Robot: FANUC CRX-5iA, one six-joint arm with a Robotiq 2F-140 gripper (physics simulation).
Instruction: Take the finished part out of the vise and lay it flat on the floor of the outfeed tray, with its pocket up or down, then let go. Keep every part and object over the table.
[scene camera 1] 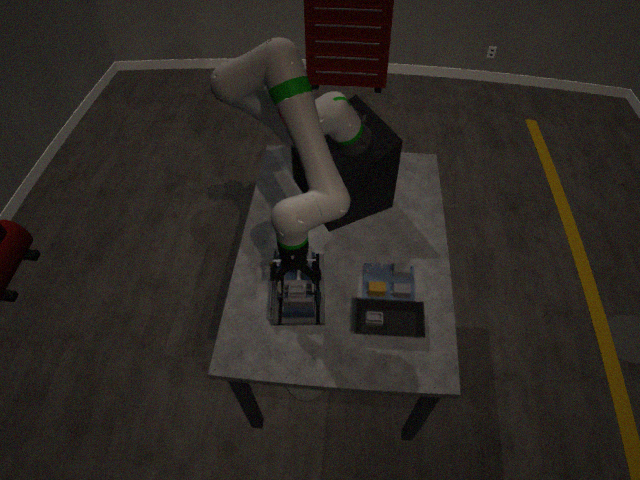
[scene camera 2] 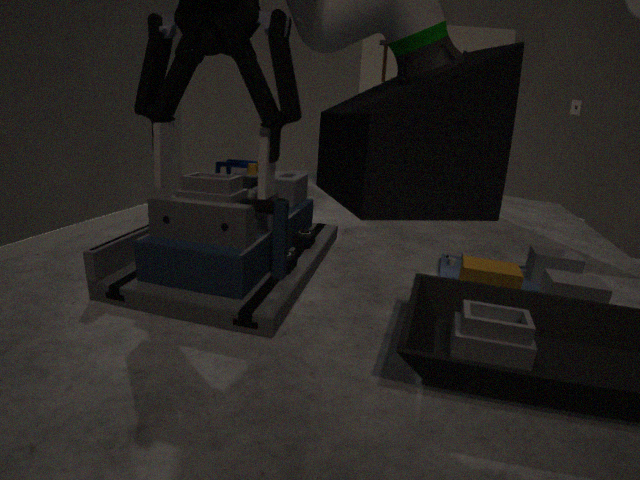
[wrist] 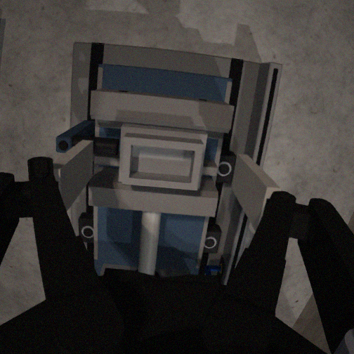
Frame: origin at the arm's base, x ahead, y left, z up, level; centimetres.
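Where they show: gripper, between the fingertips: (scene camera 1: 296, 289) (scene camera 2: 213, 191); arm's base, origin of its link: (scene camera 1: 354, 140) (scene camera 2: 431, 71).
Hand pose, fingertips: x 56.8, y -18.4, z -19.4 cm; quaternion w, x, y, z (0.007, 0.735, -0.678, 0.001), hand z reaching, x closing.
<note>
Things, the pixels of their top centre, and the offset from my fingertips. "spot": a spot on its surface instead.
- vise, centre of its top: (scene camera 2: 238, 181) (scene camera 1: 297, 274) dy -0.4, dx -6.3, dz +0.0 cm
- black nozzle, a spot on its surface: (scene camera 2: 264, 206) spot: dy +6.1, dx +0.9, dz -0.7 cm
- blue pallet, centre of its top: (scene camera 1: 389, 281) dy +32.8, dx -10.4, dz -8.3 cm
- yellow block, centre of its top: (scene camera 2: 492, 265) (scene camera 1: 377, 286) dy +28.2, dx -6.2, dz -5.5 cm
- blue post, centre of its top: (scene camera 2: 281, 200) dy +7.5, dx +0.2, dz -0.1 cm
The grey part (scene camera 1: 296, 289) (scene camera 2: 211, 183) (wrist: 160, 165) sits upright, pocket up, between the jaws of the vise (scene camera 1: 298, 303) (scene camera 2: 193, 222) (wrist: 155, 200). My gripper (scene camera 1: 297, 288) (scene camera 2: 215, 192) (wrist: 163, 164) is open and empty, pointing down, with one finger beyond each end of the part. In scene camera 2 the left fingertip is hidden behind the front jaw. The right fingertip is close to the black nozzle (scene camera 2: 264, 206) (wrist: 106, 146); I cannot tell whether they touch. The dark outfeed tray (scene camera 1: 356, 317) (scene camera 2: 516, 393) stands beside the vise.
Another grey part (scene camera 1: 374, 317) (scene camera 2: 493, 343) lies pocket up at the tray's vise-side end. Behind the tray, a blue pallet (scene camera 1: 379, 268) holds a yellow block (scene camera 1: 377, 288) (scene camera 2: 491, 271) and grey blocks. A blue post (scene camera 2: 280, 240) (wrist: 75, 136) stands beside the vise. The black robot pedestal (scene camera 2: 413, 170) is farther back.
</note>
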